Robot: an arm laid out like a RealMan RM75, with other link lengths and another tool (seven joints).
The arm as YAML. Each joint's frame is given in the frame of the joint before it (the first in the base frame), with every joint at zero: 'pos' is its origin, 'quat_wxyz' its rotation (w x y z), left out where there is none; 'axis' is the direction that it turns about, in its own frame. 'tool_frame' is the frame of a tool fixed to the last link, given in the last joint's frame.
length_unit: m
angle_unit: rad
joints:
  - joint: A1
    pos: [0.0, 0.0, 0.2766]
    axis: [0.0, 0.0, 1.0]
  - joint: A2
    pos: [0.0, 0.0, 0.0]
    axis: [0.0, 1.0, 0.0]
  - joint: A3
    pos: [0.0, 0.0, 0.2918]
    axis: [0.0, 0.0, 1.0]
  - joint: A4
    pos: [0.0, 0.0, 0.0]
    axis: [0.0, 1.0, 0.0]
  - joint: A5
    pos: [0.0, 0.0, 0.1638]
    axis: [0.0, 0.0, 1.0]
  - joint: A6
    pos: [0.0, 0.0, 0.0]
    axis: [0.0, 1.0, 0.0]
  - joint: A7
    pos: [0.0, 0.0, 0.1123]
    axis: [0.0, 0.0, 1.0]
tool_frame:
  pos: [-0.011, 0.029, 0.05]
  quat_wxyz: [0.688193, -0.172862, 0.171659, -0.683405]
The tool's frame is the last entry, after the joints.
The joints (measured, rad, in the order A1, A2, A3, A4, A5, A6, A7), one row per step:
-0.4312 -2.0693 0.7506 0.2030 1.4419 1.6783 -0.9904
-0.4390 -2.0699 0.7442 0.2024 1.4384 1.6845 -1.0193
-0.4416 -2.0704 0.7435 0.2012 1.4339 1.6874 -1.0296
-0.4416 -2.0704 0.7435 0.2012 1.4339 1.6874 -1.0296
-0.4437 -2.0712 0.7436 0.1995 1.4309 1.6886 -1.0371
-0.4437 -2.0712 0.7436 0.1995 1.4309 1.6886 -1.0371
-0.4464 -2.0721 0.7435 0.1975 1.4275 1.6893 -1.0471
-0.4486 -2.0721 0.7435 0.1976 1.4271 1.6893 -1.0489
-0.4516 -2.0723 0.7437 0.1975 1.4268 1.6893 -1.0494
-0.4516 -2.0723 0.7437 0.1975 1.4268 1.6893 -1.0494
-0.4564 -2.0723 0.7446 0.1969 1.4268 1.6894 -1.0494
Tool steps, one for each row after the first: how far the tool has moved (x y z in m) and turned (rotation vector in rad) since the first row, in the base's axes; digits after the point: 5 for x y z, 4 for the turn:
0.00328 0.00207 0.00206 -0.0133 -0.0247 0.0051
0.00463 0.00275 0.00286 -0.0175 -0.0357 0.0073
0.00463 0.00275 0.00286 -0.0175 -0.0357 0.0073
0.00568 0.00317 0.00306 -0.0220 -0.0437 0.0096
0.00568 0.00317 0.00306 -0.0220 -0.0437 0.0096
0.00689 0.00379 0.00330 -0.0279 -0.0533 0.0132
0.00751 0.00435 0.00340 -0.0289 -0.0544 0.0118
0.00835 0.00501 0.00335 -0.0294 -0.0550 0.0091
0.00835 0.00501 0.00335 -0.0294 -0.0550 0.0091
0.00962 0.00595 0.00320 -0.0306 -0.0549 0.0042

